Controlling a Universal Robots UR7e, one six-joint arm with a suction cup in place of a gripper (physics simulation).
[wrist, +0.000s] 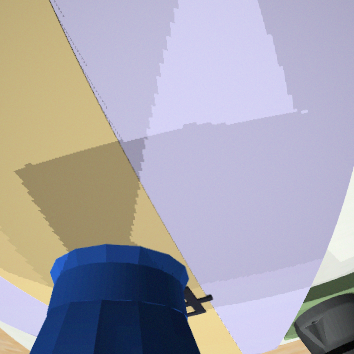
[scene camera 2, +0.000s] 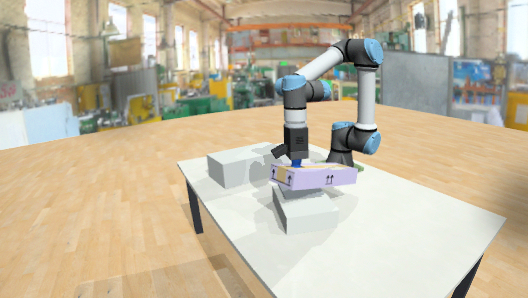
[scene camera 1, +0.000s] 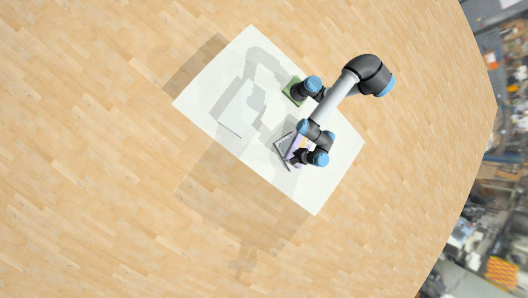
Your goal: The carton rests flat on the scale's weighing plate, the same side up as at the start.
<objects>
A pale block shows in scene camera 2 and in scene camera 1; in the wrist view it is out of frame. The same spot on the pale block: (scene camera 1: 243, 109) is (scene camera 2: 244, 152).
</objects>
